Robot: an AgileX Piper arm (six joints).
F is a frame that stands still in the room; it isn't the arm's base.
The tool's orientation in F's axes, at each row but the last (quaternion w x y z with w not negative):
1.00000 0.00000 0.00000 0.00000
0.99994 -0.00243 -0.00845 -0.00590
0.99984 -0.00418 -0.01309 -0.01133
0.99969 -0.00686 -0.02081 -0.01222
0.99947 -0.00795 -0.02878 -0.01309
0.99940 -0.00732 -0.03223 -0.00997
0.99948 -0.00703 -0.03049 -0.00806
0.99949 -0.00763 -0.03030 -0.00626
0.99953 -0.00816 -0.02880 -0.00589
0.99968 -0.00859 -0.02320 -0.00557
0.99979 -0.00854 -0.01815 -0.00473
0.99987 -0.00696 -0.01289 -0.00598
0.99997 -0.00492 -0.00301 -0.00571
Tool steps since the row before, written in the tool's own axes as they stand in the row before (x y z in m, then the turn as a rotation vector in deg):
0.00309 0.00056 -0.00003 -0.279 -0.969 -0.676
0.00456 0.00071 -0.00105 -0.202 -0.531 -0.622
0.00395 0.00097 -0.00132 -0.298 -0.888 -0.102
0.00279 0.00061 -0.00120 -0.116 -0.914 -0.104
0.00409 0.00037 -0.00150 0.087 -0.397 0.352
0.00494 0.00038 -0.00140 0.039 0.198 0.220
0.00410 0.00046 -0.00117 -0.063 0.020 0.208
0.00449 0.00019 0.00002 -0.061 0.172 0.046
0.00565 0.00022 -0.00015 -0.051 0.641 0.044
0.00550 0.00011 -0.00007 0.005 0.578 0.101
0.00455 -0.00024 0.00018 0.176 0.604 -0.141
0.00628 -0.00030 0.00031 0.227 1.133 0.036
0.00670 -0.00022 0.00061 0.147 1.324 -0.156
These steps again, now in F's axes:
0.00309 0.00056 -0.00003 -0.279 -0.969 -0.676
0.00459 0.00065 -0.00098 -0.198 -0.532 -0.623
0.00400 0.00087 -0.00122 -0.315 -0.882 -0.103
0.00285 0.00053 -0.00109 -0.134 -0.912 -0.097
0.00418 0.00024 -0.00127 0.056 -0.393 0.362
0.00503 0.00026 -0.00108 0.029 0.201 0.219
0.00417 0.00038 -0.00092 -0.075 0.024 0.203
0.00448 0.00014 0.00029 -0.061 0.173 0.040
0.00565 0.00015 0.00017 -0.046 0.642 0.031
0.00550 0.00005 0.00018 0.007 0.580 0.091
0.00454 -0.00028 0.00035 0.187 0.600 -0.145
0.00627 -0.00037 0.00048 0.240 1.131 0.026
0.00669 -0.00029 0.00065 0.163 1.321 -0.168

